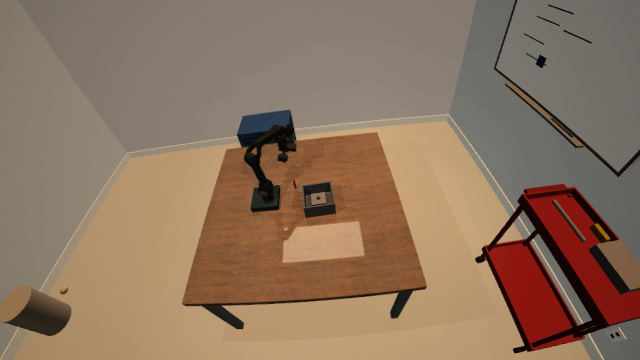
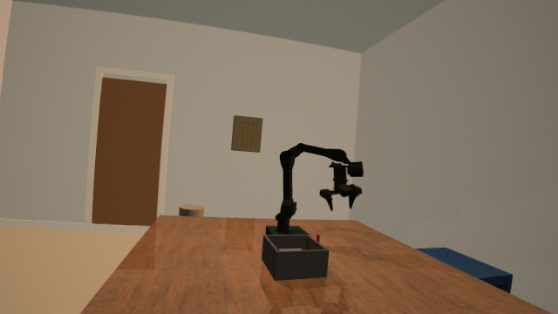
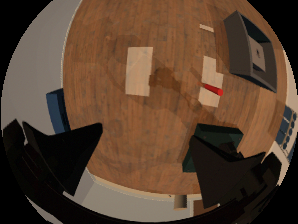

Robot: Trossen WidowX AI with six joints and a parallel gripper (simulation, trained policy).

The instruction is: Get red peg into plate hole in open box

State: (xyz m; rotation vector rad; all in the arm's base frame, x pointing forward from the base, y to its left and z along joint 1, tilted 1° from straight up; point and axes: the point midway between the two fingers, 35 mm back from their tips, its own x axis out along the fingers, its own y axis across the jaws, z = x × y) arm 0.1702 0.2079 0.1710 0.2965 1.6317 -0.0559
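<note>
My gripper tip is now 14 cm above the red peg, 13 cm to the left of it and 2 cm short of it. The rest, counted from my gripper tip: grey plate (31 cm to the right, 15 cm ahead, 14 cm below); dark box (31 cm to the right, 16 cm below, 15 cm ahead).
</note>
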